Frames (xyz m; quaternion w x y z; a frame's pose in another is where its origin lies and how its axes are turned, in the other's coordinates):
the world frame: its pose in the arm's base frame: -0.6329 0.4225 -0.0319 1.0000 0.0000 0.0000 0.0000
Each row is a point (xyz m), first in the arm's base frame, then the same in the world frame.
Working: the arm's base frame: its pose in the world frame: 0.6329 -0.4225 0.0319 1.0000 0.0000 0.0000 0.0000

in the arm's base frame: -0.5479 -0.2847 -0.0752
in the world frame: 0.0850 -0.7072 -0.0433
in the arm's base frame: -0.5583 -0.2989 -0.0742
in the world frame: 0.0746 -0.7214 -0.0423
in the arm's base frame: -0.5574 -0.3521 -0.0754
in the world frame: 0.0755 -0.7746 -0.0435
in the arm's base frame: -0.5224 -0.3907 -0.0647
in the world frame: 0.1105 -0.8132 -0.0328
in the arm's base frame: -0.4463 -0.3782 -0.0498
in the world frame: 0.1866 -0.8007 -0.0179
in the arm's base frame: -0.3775 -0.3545 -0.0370
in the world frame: 0.2554 -0.7770 -0.0051
